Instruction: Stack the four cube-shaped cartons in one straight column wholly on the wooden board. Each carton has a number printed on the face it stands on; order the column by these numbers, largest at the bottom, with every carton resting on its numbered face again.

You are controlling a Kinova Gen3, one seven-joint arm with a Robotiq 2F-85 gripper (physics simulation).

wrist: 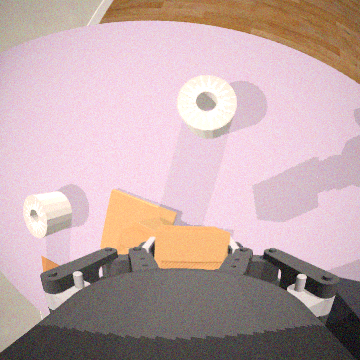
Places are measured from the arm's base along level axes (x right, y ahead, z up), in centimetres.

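Pixels of known places: gripper, between the fingertips: (189,247).
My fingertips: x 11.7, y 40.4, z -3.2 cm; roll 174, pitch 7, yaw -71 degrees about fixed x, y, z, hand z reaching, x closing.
Observation:
For each thing: its top centre in the pictures, then the offset to it from my fingertips. "spot": a spot on its surface instead. Level surfaces: height alone.
- orange-brown carton, centre of its top: (180,282) dx -0.8, dy -0.2, dz +4.4 cm
- flat orange-brown surface, height of its surface: dz -13.1 cm
- small orange corner, a spot on its surface: (49,262) spot: dx -28.0, dy +30.6, dz -14.0 cm
- white ribbed roll with a central hole, centre of its top: (206,100) dx +15.1, dy +4.0, dz -7.7 cm
- pink round table, height of its surface: dz -14.3 cm
- similar roll, centre of its top: (33,216) dx -11.8, dy +28.9, dz -6.9 cm
My gripper (189,247) is shut on an orange-brown carton (192,242) at the lower middle of the wrist view. The carton is gripped from its left and right sides; no number shows on its visible faces. A flat orange-brown surface (120,207), which looks like part of the wooden board, lies beyond and to the left of the held carton, with a darker shaded patch on it. Its near part is hidden by the carton and the gripper. A small orange corner (49,262) shows at the lower left; what it belongs to is hidden. The other cartons cannot be made out.
A white ribbed roll with a central hole (218,116) stands on the pink round table (100,100) at the upper middle. A similar roll (56,210) is at the left, near the board-like surface. A dark block (349,305) shows at the lower right. Arm shadows fall at the right.

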